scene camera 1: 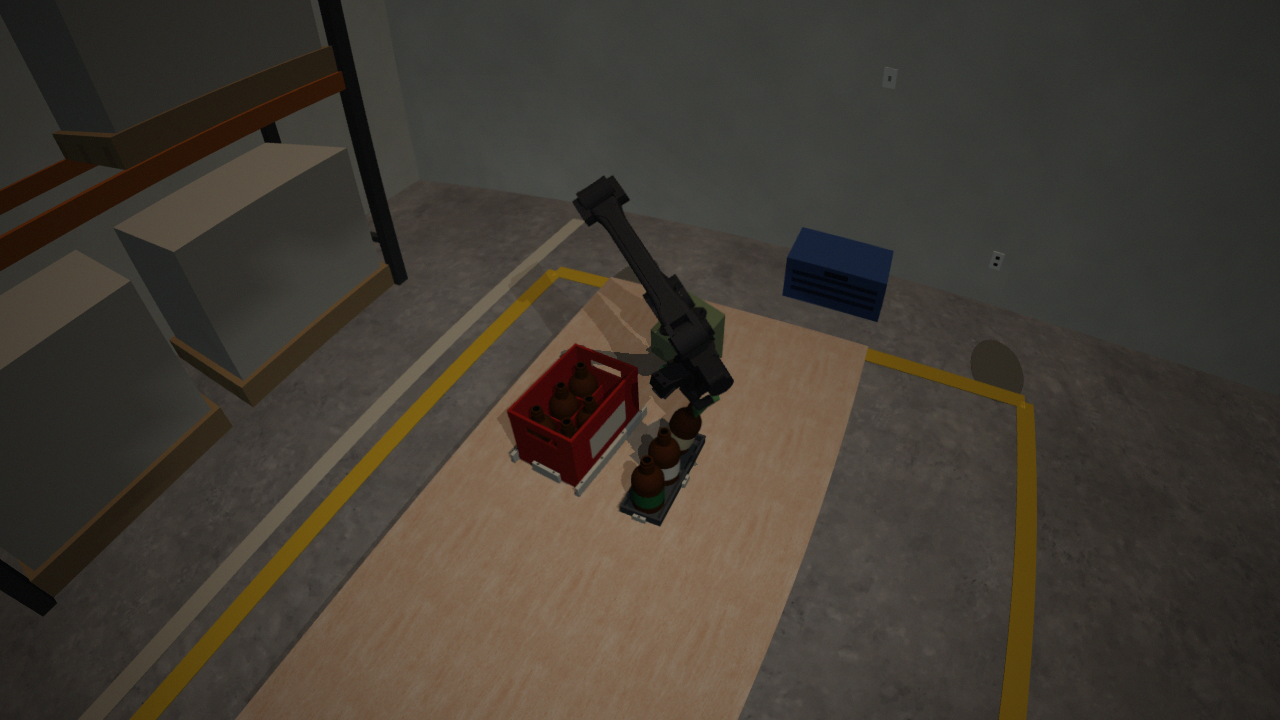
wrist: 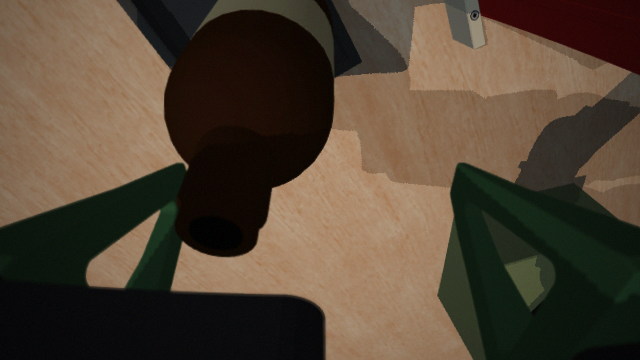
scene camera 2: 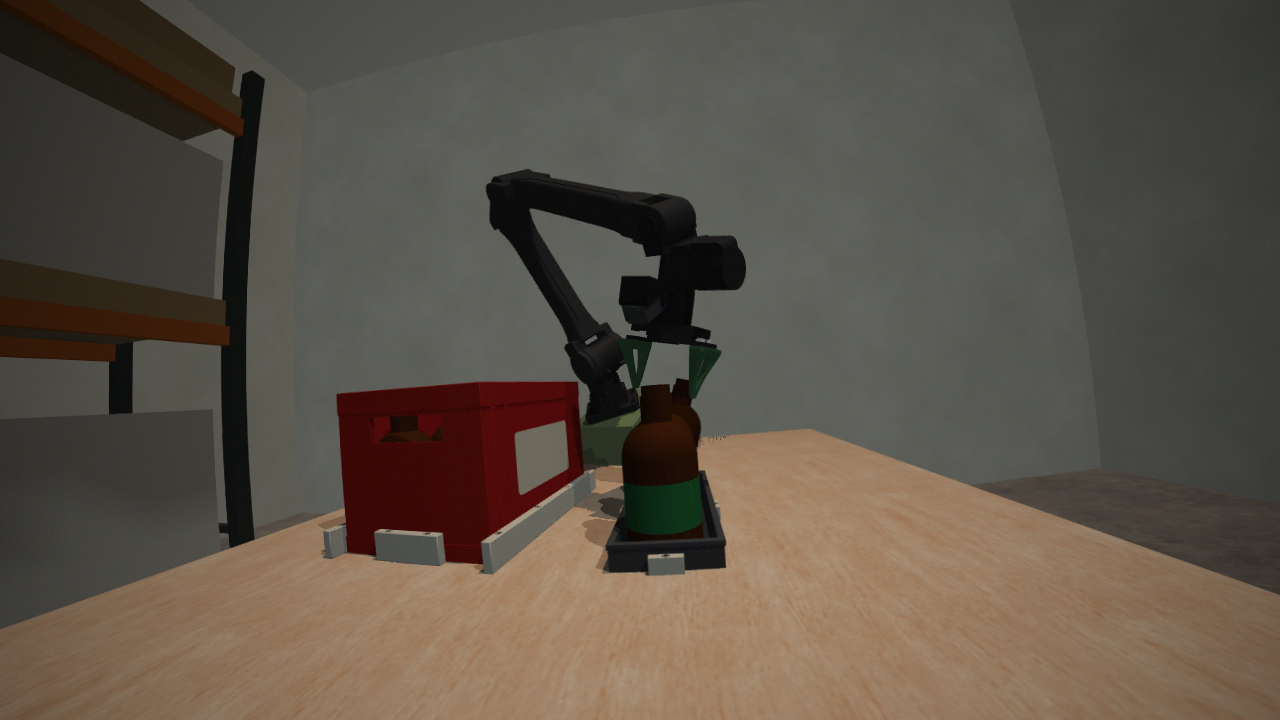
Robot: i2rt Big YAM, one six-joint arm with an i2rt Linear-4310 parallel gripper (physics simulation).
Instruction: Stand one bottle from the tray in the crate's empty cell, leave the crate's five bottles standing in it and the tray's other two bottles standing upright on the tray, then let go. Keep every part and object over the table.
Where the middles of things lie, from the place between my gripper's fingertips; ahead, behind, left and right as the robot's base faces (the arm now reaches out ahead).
The cream-labelled bottle [scene camera 1: 684, 427] is 20 mm ahead of my hand and 60 mm below it. Round my hand: green-label bottle [scene camera 2: 661, 482] 200 mm ahead, 30 mm to the right, 60 mm below.
